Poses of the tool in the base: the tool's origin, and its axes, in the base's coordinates. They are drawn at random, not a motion.
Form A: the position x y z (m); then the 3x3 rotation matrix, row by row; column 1 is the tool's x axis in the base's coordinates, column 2 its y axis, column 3 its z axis. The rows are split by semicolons.
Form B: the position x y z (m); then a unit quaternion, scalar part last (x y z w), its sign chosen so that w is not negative. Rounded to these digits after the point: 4 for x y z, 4 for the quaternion.
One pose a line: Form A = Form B
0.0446, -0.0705, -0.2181; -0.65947, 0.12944, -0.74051; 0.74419, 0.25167, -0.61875; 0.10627, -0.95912, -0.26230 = 0.0446, -0.0705, -0.2181, -0.2963, -0.7371, 0.5351, 0.2872
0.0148, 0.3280, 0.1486; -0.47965, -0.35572, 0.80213; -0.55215, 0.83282, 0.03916; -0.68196, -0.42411, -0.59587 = 0.0148, 0.3280, 0.1486, -0.2662, 0.8527, -0.1129, 0.4351
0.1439, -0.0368, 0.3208; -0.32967, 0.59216, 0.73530; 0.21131, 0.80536, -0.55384; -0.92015, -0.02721, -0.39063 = 0.1439, -0.0368, 0.3208, 0.2528, 0.7946, -0.1828, 0.5208
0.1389, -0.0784, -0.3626; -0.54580, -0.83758, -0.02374; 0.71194, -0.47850, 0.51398; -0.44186, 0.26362, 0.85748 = 0.1389, -0.0784, -0.3626, -0.1371, 0.2290, 0.8488, 0.4564
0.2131, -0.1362, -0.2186; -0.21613, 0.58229, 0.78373; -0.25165, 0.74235, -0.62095; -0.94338, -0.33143, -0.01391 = 0.2131, -0.1362, -0.2186, 0.1177, 0.7022, -0.3391, 0.6149
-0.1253, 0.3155, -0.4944; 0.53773, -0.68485, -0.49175; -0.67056, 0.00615, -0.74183; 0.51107, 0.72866, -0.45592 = -0.1253, 0.3155, -0.4944, 0.7049, -0.4807, 0.0069, 0.5215
